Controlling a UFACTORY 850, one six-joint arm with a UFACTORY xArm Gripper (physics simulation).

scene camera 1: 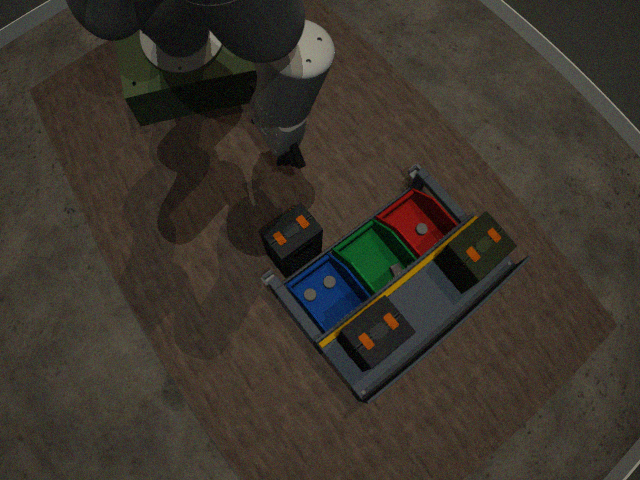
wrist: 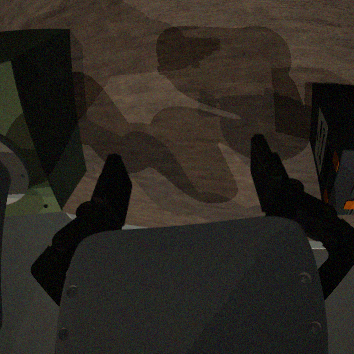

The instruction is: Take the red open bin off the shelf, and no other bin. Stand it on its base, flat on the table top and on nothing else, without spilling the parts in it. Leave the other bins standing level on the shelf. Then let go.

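The red open bin point(scene camera 1: 402, 218) stands on the shelf point(scene camera 1: 300, 312) at its upper right end in the scene view, with a round grey part in it. The green bin point(scene camera 1: 368, 254) stands beside it and holds a small grey part. The blue bin point(scene camera 1: 338, 304) is at the other end, with two round parts. My gripper point(scene camera 1: 292, 157) point(wrist: 186, 160) is open and empty, above the table top point(scene camera 1: 351, 129) point(wrist: 135, 95), apart from the shelf and up and left of the red bin in the scene view. The red bin does not show in the wrist view.
A black case point(scene camera 1: 292, 235) point(wrist: 345, 130) with orange latches stands on the table in front of the shelf. Two more cases point(scene camera 1: 379, 329) point(scene camera 1: 483, 246) stand on the shelf behind the yellow bar point(scene camera 1: 385, 294). The green robot base block point(scene camera 1: 193, 95) point(wrist: 37, 125) is at the upper left.
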